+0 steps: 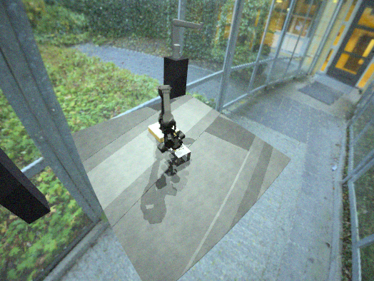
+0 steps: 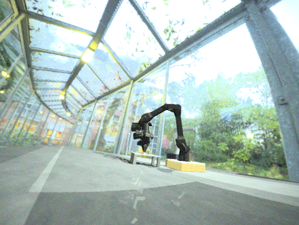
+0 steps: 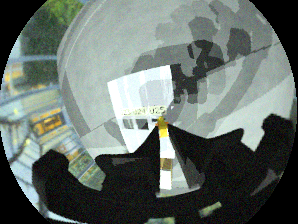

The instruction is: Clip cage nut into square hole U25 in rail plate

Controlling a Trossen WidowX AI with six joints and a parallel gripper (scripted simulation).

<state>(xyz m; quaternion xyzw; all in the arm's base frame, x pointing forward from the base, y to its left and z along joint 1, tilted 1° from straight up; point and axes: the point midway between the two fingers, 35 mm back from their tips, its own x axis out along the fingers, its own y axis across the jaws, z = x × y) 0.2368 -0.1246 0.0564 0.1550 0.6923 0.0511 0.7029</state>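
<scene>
Now: gripper tip 10 mm above the yellow cage nut. Round my gripper tip: label strip (30 mm ahead, 30 mm to the left, 10 mm below).
</scene>
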